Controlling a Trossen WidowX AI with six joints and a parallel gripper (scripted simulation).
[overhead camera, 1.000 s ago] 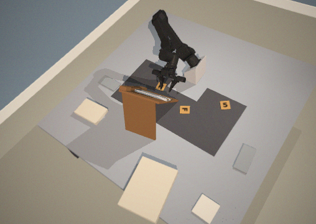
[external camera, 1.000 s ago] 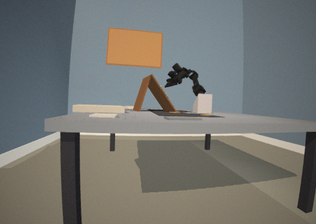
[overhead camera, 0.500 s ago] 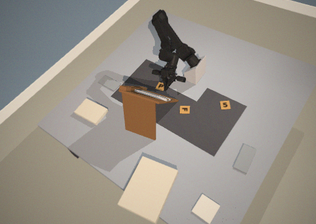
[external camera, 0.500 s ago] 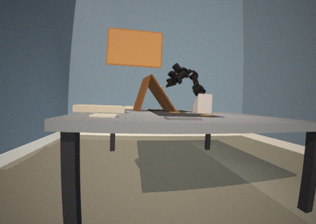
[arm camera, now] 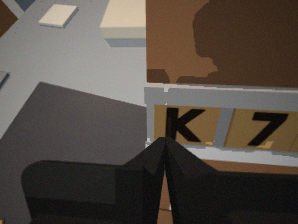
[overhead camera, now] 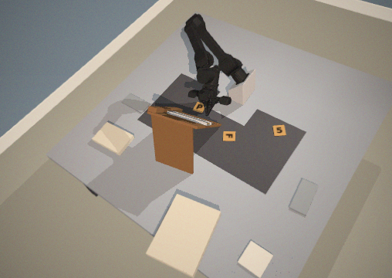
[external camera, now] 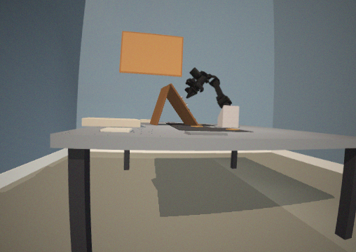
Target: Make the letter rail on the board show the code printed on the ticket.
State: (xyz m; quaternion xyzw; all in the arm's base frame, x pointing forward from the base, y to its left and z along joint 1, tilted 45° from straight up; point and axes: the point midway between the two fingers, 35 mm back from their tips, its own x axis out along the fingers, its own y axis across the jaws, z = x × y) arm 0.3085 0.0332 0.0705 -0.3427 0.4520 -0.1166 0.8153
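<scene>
Now: gripper tip 3 cm short of the k tile, 1 cm to the left of it and 2 cm above it. Round my gripper tip: white ticket: 3 cm behind, 5 cm to the right, 11 cm below; f tile: 5 cm behind, 8 cm to the left, 19 cm below; y tile: 4 cm ahead, 14 cm to the right, 2 cm below.
</scene>
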